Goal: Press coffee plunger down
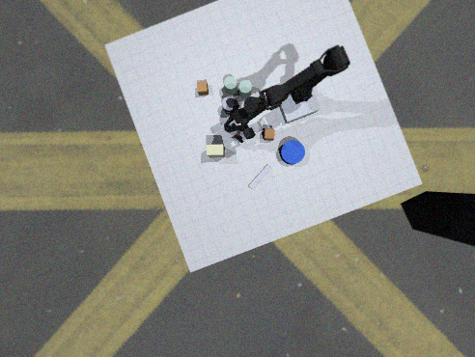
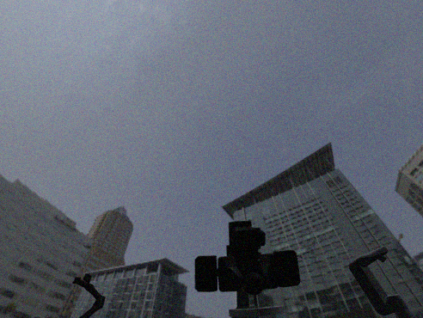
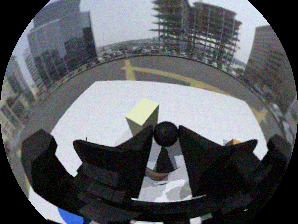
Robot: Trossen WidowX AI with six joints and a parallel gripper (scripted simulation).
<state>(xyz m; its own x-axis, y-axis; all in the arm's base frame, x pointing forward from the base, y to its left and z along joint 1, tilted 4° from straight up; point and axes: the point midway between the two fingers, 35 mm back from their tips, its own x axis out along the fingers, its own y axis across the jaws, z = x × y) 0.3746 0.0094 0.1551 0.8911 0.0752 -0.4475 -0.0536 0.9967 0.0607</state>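
My gripper tip is now 3 cm past the coffee press, 1 cm to the right of it and 9 cm above it. The rest, counted from my gripper tip: flat grey bar 6 cm behind, 26 cm to the left, 17 cm below; blue disc 26 cm behind, 22 cm to the left, 15 cm below; pale yellow block 9 cm ahead, 5 cm to the left, 12 cm below.
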